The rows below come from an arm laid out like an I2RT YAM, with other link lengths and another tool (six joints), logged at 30 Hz.
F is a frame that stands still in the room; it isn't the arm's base.
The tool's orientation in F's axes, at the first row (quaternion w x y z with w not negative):
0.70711, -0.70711, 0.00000, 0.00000
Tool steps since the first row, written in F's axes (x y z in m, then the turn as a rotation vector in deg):
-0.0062, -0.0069, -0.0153, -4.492, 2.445, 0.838
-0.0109, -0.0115, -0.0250, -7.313, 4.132, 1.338
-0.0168, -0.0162, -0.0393, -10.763, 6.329, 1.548
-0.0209, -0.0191, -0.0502, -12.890, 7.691, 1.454
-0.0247, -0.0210, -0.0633, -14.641, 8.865, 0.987
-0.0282, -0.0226, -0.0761, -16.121, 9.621, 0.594
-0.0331, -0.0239, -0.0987, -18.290, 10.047, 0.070
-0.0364, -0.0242, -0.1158, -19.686, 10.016, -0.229
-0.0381, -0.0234, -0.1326, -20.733, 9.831, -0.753
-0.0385, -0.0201, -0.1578, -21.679, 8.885, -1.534
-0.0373, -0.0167, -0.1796, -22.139, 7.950, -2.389
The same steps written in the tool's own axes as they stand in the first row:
-0.0062, 0.0153, -0.0069, -4.492, -0.838, 2.445
-0.0109, 0.0250, -0.0115, -7.313, -1.338, 4.132
-0.0168, 0.0393, -0.0162, -10.763, -1.548, 6.329
-0.0209, 0.0502, -0.0191, -12.890, -1.454, 7.691
-0.0247, 0.0633, -0.0210, -14.641, -0.987, 8.865
-0.0282, 0.0761, -0.0226, -16.121, -0.594, 9.621
-0.0331, 0.0987, -0.0239, -18.290, -0.070, 10.047
-0.0364, 0.1158, -0.0242, -19.686, 0.229, 10.016
-0.0381, 0.1326, -0.0234, -20.733, 0.753, 9.831
-0.0385, 0.1578, -0.0201, -21.679, 1.534, 8.885
-0.0373, 0.1796, -0.0167, -22.139, 2.389, 7.950

